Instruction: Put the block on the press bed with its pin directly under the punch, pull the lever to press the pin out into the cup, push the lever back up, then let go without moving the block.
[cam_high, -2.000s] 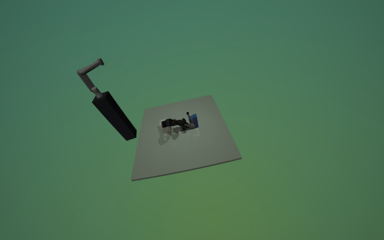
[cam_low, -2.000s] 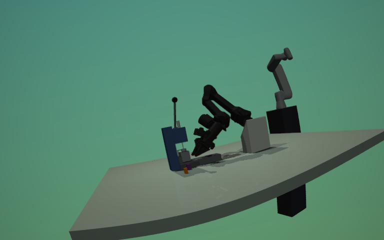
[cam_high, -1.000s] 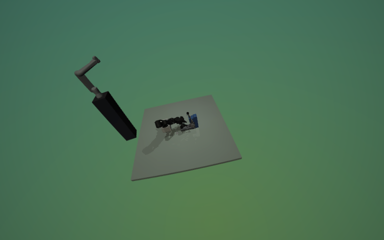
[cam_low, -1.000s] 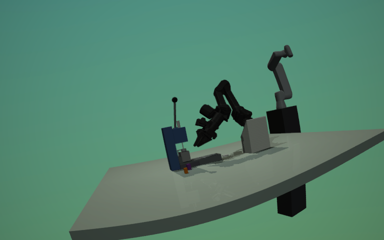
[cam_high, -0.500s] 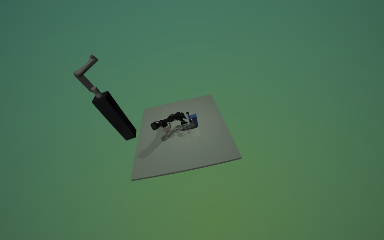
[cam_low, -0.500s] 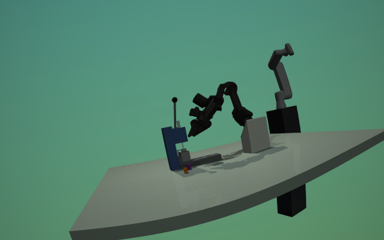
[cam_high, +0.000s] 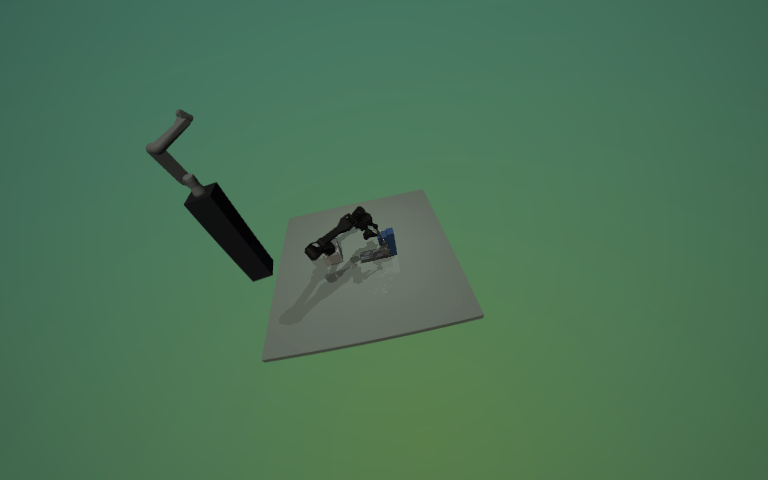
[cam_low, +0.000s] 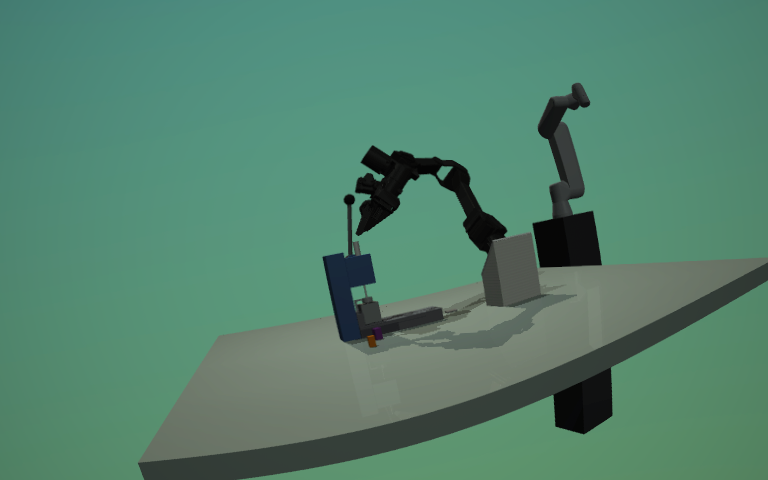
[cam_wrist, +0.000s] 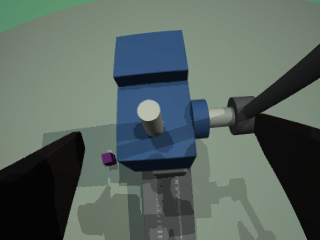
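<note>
Now: the grey lever 50 mm to the right of my gripper tip, 10 mm ahead of it and 10 mm above it. The rest, counted from my gripper tip: grey punch: 100 mm below, 20 mm ahead, 10 mm to the left; then orange cube: 240 mm below, 170 mm to the left, 90 mm ahead.
</note>
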